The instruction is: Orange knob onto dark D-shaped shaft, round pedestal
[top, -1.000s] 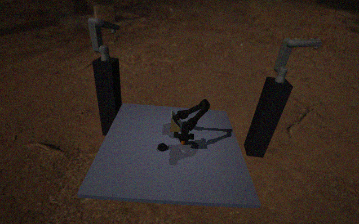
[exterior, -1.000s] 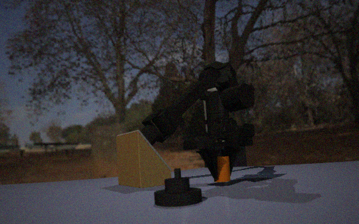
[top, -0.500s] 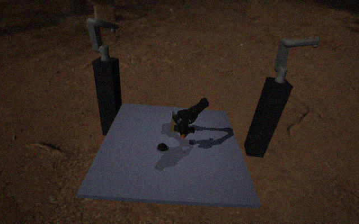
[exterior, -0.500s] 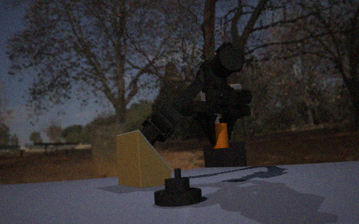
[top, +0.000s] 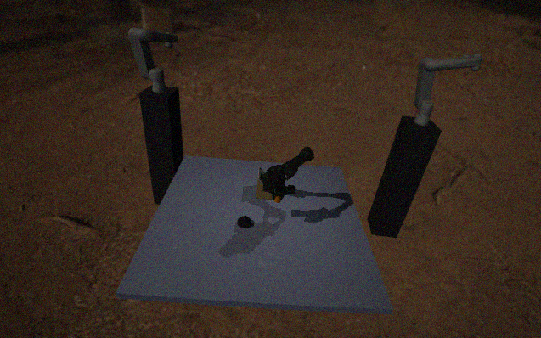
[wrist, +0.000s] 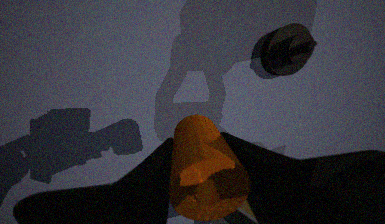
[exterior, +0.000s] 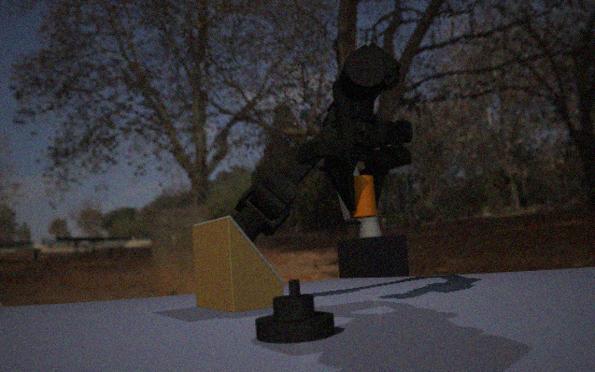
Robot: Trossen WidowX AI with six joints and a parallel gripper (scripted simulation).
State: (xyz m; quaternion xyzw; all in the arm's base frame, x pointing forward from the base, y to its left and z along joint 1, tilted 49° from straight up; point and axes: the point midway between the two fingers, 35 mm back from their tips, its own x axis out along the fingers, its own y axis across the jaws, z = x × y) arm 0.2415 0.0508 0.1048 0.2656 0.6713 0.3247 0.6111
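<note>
My gripper tip is now 18 cm to the left of the pedestal, 11 cm above it and 9 cm short of it. The rest, counted from my gripper tip: orange knob: 2 cm above.
</note>
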